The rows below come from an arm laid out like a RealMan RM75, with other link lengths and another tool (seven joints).
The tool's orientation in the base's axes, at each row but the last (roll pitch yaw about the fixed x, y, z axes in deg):
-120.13 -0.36 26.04
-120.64 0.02 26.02
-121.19 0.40 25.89
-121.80 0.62 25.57
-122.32 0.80 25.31
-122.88 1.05 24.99
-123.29 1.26 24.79
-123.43 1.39 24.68
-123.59 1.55 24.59
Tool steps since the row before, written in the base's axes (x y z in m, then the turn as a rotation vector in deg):
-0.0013 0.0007 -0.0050 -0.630 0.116 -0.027
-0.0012 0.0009 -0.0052 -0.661 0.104 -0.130
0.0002 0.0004 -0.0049 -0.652 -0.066 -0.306
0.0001 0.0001 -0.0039 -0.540 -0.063 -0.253
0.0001 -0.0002 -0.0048 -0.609 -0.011 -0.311
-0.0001 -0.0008 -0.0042 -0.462 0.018 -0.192
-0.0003 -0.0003 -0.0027 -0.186 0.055 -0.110
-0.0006 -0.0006 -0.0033 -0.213 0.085 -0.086
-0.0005 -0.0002 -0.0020 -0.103 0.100 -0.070
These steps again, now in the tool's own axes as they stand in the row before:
-0.0009 0.0037 0.0035 -0.515 -0.171 0.341
-0.0007 0.0038 0.0038 -0.548 -0.083 0.396
0.0004 0.0040 0.0028 -0.613 0.149 0.353
0.0002 0.0033 0.0021 -0.512 0.127 0.286
0.0001 0.0042 0.0024 -0.551 0.135 0.382
-0.0004 0.0039 0.0017 -0.408 0.053 0.286
-0.0003 0.0023 0.0014 -0.143 0.024 0.169
-0.0007 0.0029 0.0016 -0.156 -0.017 0.188
-0.0005 0.0017 0.0011 -0.050 -0.015 0.151

